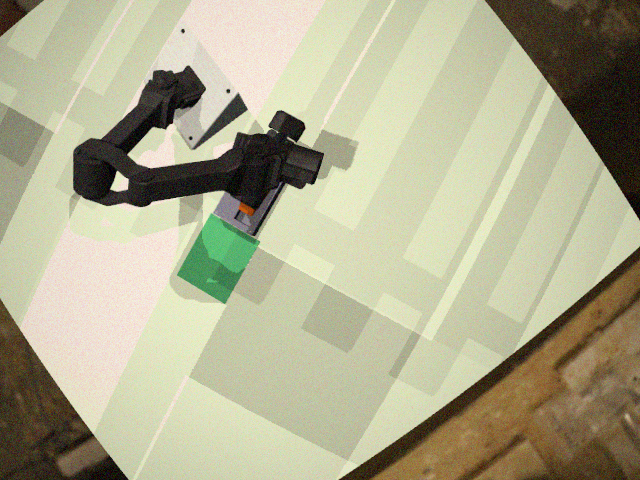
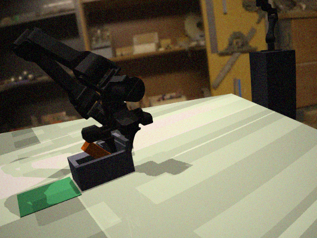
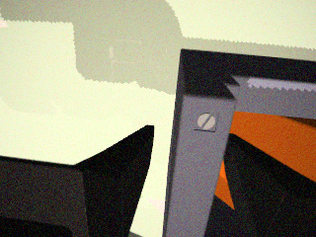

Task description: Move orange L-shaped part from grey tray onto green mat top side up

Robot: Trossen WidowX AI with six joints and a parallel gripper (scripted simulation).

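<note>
Right now the orange L-shaped part is 50 mm to the right of my gripper tip, 10 mm ahead of it and 10 mm above it. The rest, counted from my gripper tip: grey tray (60 mm to the right, 50 mm below, 20 mm ahead); green mat (210 mm to the right, 80 mm ahead, 50 mm below).
</note>
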